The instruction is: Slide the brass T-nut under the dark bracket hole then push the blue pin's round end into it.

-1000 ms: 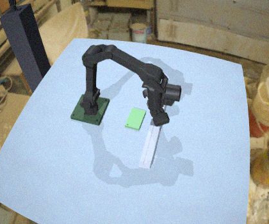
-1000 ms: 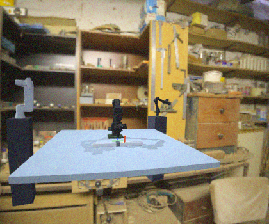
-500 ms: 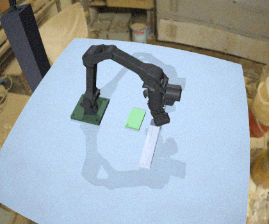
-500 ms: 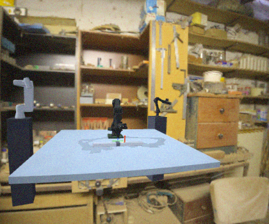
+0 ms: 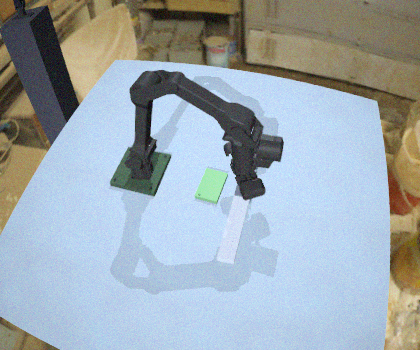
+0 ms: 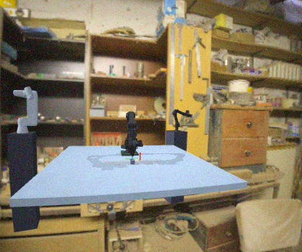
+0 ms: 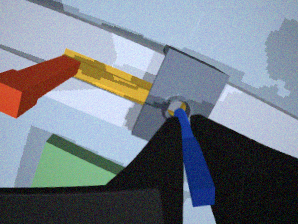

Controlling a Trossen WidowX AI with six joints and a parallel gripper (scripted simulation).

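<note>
Now: gripper tip 40 mm above the aluminum rail. Also, from my gripper tip: green tray (120 mm behind, 10 mm to the left, 50 mm below); blue pin (right at my gripper tip).
</note>
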